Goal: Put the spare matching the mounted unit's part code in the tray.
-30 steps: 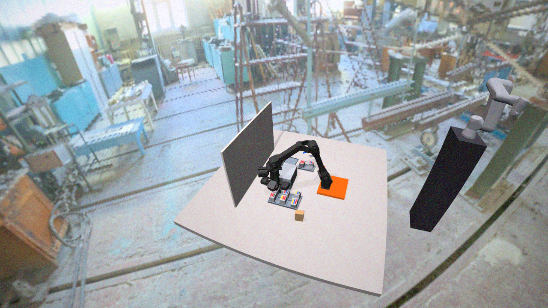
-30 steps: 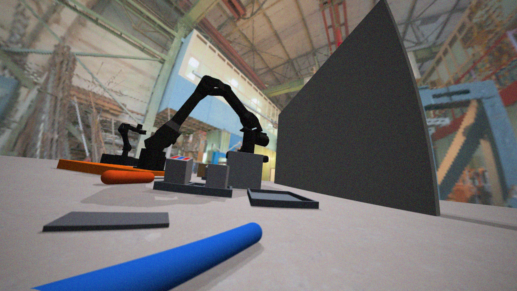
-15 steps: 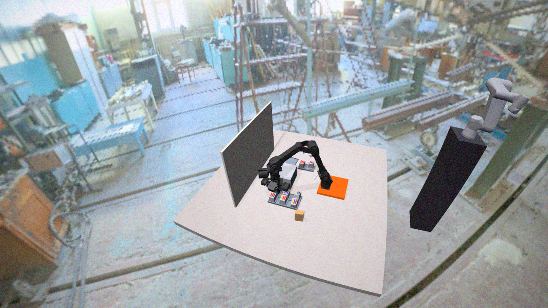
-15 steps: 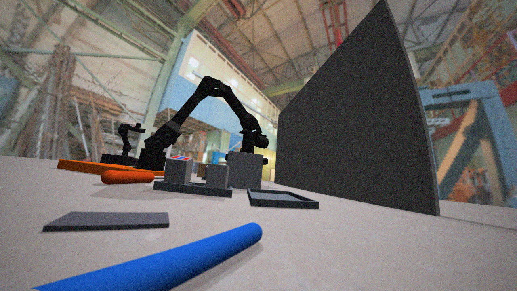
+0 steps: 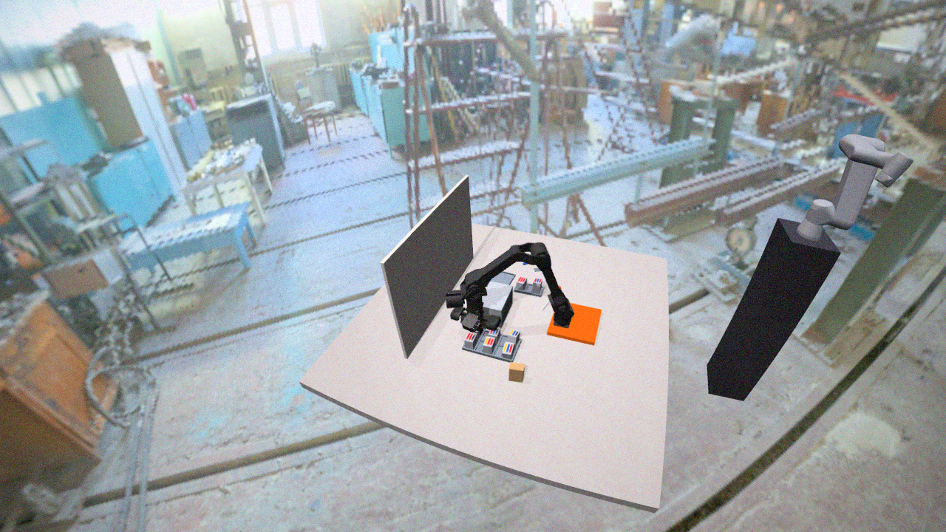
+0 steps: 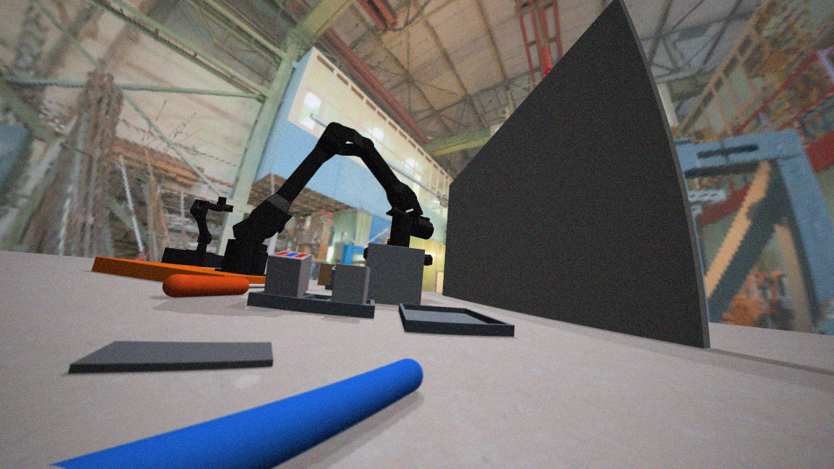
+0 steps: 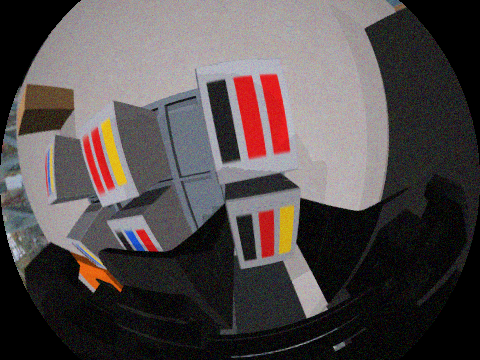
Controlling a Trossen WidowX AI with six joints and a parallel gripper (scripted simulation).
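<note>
Right now the dark tray is 30 mm ahead of my gripper tip, 360 mm to the right of it and 10 mm below it. Round my gripper tip: small brown cube: 210 mm behind, 140 mm to the left, 20 mm above; grey spare block: 20 mm above; mounted unit: 30 mm behind, 140 mm to the right, 30 mm above.
</note>
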